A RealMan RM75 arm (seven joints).
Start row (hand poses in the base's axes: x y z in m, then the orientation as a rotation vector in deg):
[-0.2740 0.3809 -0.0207 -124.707 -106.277 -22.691]
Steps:
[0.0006 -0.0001 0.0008 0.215 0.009 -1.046]
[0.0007 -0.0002 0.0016 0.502 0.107 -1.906]
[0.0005 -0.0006 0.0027 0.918 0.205 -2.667]
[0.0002 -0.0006 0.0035 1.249 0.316 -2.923]
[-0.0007 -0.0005 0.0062 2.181 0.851 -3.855]
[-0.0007 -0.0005 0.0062 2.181 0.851 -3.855]
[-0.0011 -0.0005 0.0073 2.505 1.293 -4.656]
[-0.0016 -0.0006 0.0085 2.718 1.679 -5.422]
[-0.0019 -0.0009 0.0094 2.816 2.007 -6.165]
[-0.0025 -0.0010 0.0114 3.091 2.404 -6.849]
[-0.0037 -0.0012 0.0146 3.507 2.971 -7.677]
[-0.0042 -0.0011 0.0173 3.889 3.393 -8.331]
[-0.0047 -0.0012 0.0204 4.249 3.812 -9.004]
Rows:
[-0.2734 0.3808 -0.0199 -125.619 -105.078 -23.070]
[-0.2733 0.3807 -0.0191 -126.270 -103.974 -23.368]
[-0.2735 0.3803 -0.0180 -126.730 -102.893 -23.752]
[-0.2738 0.3803 -0.0172 -126.740 -102.377 -23.949]
[-0.2747 0.3804 -0.0145 -126.920 -100.595 -24.285]
[-0.2747 0.3804 -0.0145 -126.920 -100.595 -24.285]
[-0.2751 0.3804 -0.0134 -127.384 -99.349 -24.196]
[-0.2756 0.3803 -0.0122 -127.891 -98.231 -24.072]
[-0.2759 0.3800 -0.0113 -128.459 -97.230 -23.915]
[-0.2765 0.3799 -0.0093 -128.829 -96.153 -23.813]
[-0.2777 0.3797 -0.0061 -129.191 -94.759 -23.657]
[-0.2782 0.3798 -0.0034 -129.438 -93.641 -23.607]
[-0.2787 0.3797 -0.0003 -129.710 -92.516 -23.544]

